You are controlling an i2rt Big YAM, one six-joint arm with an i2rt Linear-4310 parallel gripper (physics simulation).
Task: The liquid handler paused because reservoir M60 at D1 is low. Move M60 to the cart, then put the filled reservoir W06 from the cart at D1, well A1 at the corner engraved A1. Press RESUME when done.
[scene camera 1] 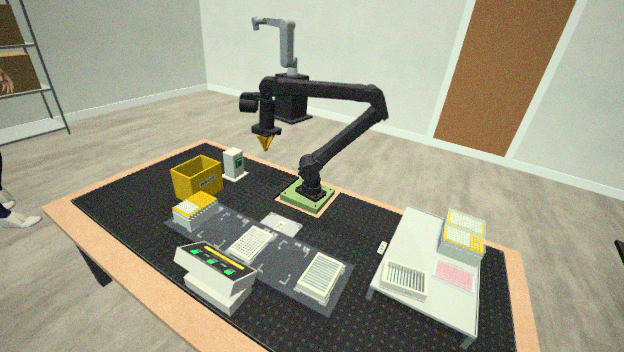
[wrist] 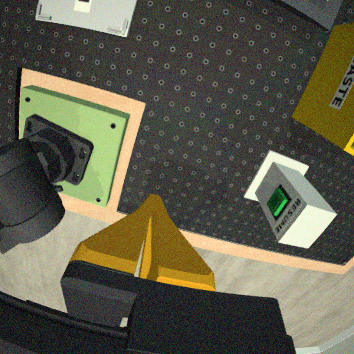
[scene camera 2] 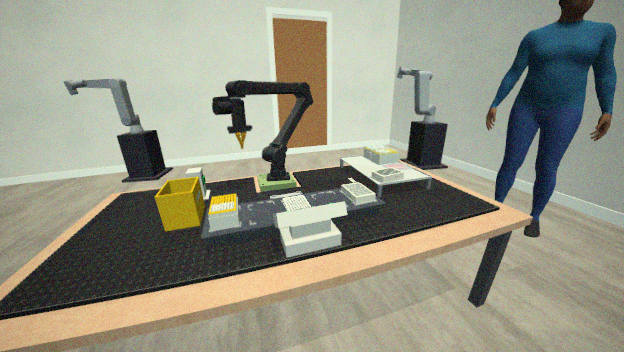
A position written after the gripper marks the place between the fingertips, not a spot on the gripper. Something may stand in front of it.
The gripper (wrist: 152, 201) is shut, with nothing in its grasp. A pink plate (scene camera 1: 464, 280) sits on a cart tray (scene camera 1: 414, 244). Also in view: a white well plate (scene camera 1: 247, 247).
The wrist view misses the pink plate: it is out of frame. The wrist view does not show the white well plate: it is out of frame.
